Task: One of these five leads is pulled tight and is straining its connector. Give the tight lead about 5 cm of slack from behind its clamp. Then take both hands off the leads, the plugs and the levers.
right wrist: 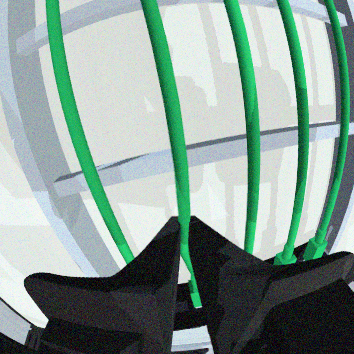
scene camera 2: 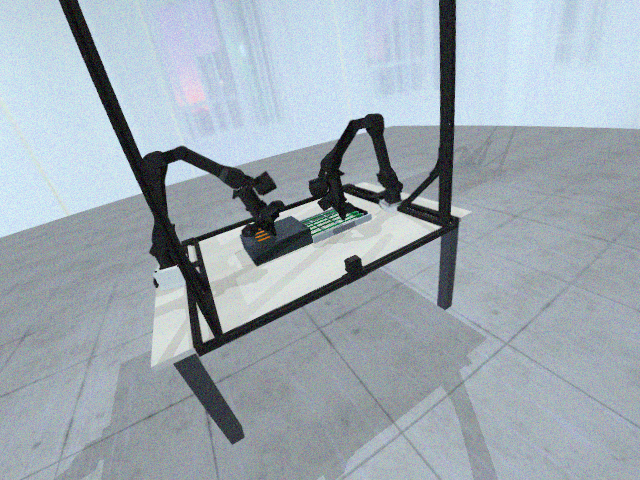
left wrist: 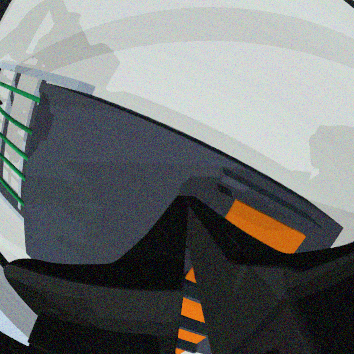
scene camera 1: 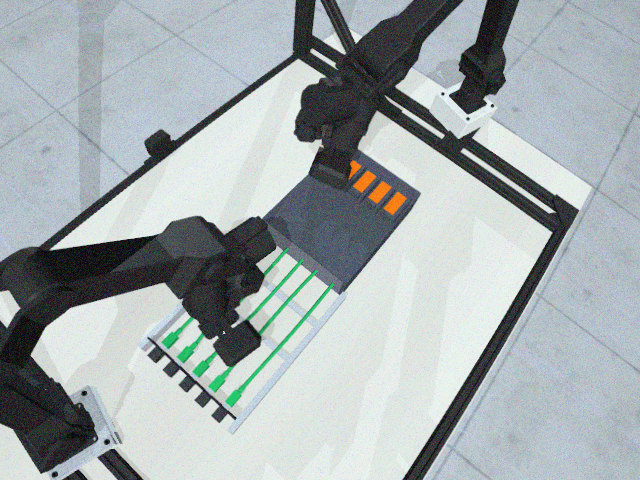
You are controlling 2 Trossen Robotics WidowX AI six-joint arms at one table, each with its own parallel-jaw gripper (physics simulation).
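Seen in the pictures: left gripper, fingertip midpoint: (scene camera 2: 275, 235) (left wrist: 183, 203); right gripper, fingertip midpoint: (right wrist: 182, 222) (scene camera 2: 343, 219) (left wrist: 0, 104) (scene camera 1: 213, 326); left arm's base, origin of the base link: (scene camera 2: 170, 263) (scene camera 1: 467, 100); right arm's base, origin of the base link: (scene camera 2: 393, 200) (scene camera 1: 70, 432).
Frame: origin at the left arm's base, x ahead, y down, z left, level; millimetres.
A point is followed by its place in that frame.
Five green leads (scene camera 1: 281, 338) @(x 618, y 50, z 212 mm) (right wrist: 252, 150) @(x 655, y 50, z 150 mm) run from the dark clamp box (scene camera 1: 330, 227) @(x 446, y 10, z 96 mm) (scene camera 2: 281, 245) @(x 414, y 34, z -20 mm) (left wrist: 110, 145) @(x 455, y 10, z 15 mm) to green plugs (scene camera 1: 233, 397) @(x 731, y 46, z 245 mm) along a bar. I cannot tell by eye which is tight. My right gripper (scene camera 1: 233, 359) (scene camera 2: 342, 217) @(x 701, y 61, z 126 mm) (right wrist: 182, 222) @(x 701, y 61, z 126 mm) is shut on the fourth lead from the upper left in scene camera 1, a little behind its plug (right wrist: 196, 300) @(x 764, y 46, z 143 mm). My left gripper (scene camera 1: 333, 183) @(x 401, y 1, z 7 mm) (scene camera 2: 271, 232) @(x 401, y 1, z 7 mm) (left wrist: 183, 203) @(x 401, y 1, z 7 mm) is shut and empty, low over the box beside the endmost orange lever (left wrist: 266, 227) @(x 363, y -5, z -15 mm). Other orange levers (scene camera 1: 379, 192) @(x 332, y -5, z 90 mm) show in a row; the left gripper hides the endmost in scene camera 1.
A pale grey frame (scene camera 1: 286, 356) (scene camera 2: 341, 230) with crossbars (right wrist: 215, 150) @(x 658, y 55, z 135 mm) lies under the leads. Black blocks (scene camera 1: 202, 398) @(x 771, y 45, z 221 mm) stick out beyond the plugs. Black rails (scene camera 1: 485, 310) (scene camera 2: 305, 304) @(x 445, y 94, z -311 mm) edge the white table, with a small black box (scene camera 1: 159, 143) @(x 619, y 26, z -239 mm) (scene camera 2: 353, 264) @(x 616, y 35, z -265 mm) on one rail.
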